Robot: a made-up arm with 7 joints. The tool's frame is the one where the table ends. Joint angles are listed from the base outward.
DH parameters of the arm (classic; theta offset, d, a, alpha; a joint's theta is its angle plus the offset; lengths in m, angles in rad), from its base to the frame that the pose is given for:
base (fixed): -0.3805 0 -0.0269 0
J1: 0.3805 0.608 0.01 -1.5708
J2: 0 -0.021 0.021 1.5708
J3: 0 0.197 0.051 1.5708
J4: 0 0.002 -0.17 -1.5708
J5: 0 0.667 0.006 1.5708
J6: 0 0.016 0.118 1.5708
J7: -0.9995 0 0.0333 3.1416
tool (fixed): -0.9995 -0.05 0 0
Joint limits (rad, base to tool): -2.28..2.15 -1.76..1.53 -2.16..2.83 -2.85..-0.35 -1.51..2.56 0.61..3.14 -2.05..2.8
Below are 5 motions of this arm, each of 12 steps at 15 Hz.
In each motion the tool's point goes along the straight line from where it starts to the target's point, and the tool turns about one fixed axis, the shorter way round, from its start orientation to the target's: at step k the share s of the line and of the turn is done. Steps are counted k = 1, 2, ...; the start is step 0. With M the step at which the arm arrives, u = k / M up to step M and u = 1 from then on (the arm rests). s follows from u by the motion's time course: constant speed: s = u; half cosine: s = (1 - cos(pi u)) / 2; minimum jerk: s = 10 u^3 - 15 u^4 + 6 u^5.
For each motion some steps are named. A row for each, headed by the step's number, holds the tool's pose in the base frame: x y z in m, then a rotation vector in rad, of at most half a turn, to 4 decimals.
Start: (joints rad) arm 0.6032 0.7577 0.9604 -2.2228 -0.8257 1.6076 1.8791
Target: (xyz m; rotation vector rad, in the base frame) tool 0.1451 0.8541 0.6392 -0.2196 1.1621 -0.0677
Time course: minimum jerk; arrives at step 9
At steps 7, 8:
7: 0.1244 0.8392 0.6000 -0.2731 1.0592 -0.0362
8: 0.1420 0.8518 0.6333 -0.2278 1.1466 -0.0629

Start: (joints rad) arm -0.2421 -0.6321 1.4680 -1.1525 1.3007 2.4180 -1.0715
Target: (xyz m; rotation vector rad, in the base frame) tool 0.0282 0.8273 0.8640 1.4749 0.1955 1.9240
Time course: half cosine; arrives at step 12
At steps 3, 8, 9, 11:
3: -0.1286 0.7287 1.1814 1.1706 -1.0704 1.9816
8: -0.0177 0.7984 0.9570 1.4173 -0.1773 1.9842
9: 0.0013 0.8104 0.9184 1.4444 -0.0226 1.9635
11: 0.0251 0.8253 0.8703 1.4718 0.1702 1.9292

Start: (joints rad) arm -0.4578 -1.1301 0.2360 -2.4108 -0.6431 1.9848 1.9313
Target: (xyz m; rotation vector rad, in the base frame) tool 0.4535 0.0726 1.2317 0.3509 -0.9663 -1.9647
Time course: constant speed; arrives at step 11
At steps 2, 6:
2: 0.5307 -0.1006 1.1801 -0.0637 -1.2406 -1.9219
6: 0.4964 -0.0236 1.2030 0.1226 -1.1221 -1.9489

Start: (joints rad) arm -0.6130 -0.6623 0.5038 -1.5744 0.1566 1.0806 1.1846
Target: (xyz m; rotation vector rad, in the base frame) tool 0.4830 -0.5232 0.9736 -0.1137 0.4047 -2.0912
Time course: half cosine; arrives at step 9
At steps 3, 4, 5, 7, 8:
3: 0.5406 -0.0887 1.1871 -0.1136 -0.0390 -1.4951
4: 0.5280 -0.1832 1.1406 -0.1145 0.0514 -1.6285
5: 0.5147 -0.2838 1.0912 -0.1149 0.1511 -1.7684
7: 0.4920 -0.4554 1.0069 -0.1144 0.3305 -2.0013
8: 0.4853 -0.5057 0.9822 -0.1139 0.3854 -2.0682

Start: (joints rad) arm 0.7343 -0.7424 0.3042 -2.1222 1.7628 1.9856 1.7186
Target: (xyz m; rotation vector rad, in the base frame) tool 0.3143 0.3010 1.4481 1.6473 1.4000 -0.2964
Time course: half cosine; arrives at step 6
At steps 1, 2, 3, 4, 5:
1: 0.3296 0.6095 1.0871 0.8586 1.4746 -0.7212
2: 0.3266 0.5490 1.1579 1.0171 1.4737 -0.6466
3: 0.3225 0.4663 1.2546 1.2310 1.4620 -0.5379
4: 0.3184 0.3837 1.3514 1.4413 1.4376 -0.4211
5: 0.3154 0.3231 1.4222 1.5926 1.4114 -0.3306

